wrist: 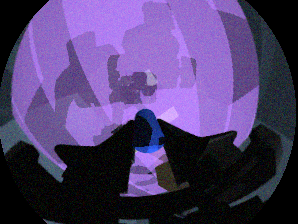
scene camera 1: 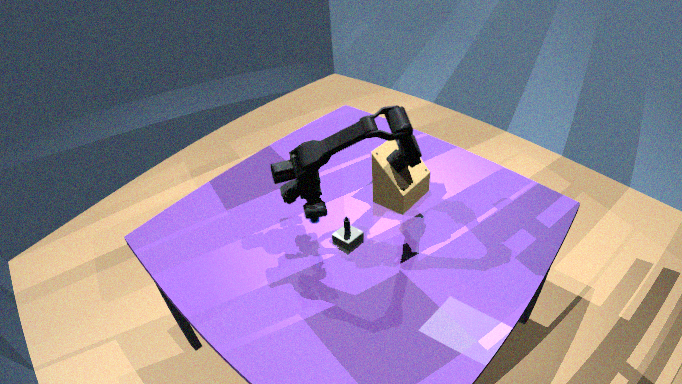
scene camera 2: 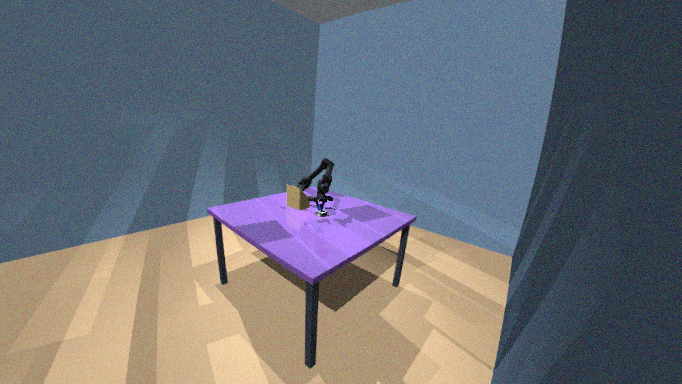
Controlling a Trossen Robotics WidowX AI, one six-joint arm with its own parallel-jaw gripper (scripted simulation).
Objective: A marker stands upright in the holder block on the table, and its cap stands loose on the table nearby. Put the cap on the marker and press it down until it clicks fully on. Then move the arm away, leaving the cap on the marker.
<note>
My gripper holds a blue marker cap.
My gripper is seen too in the wrist view.
</note>
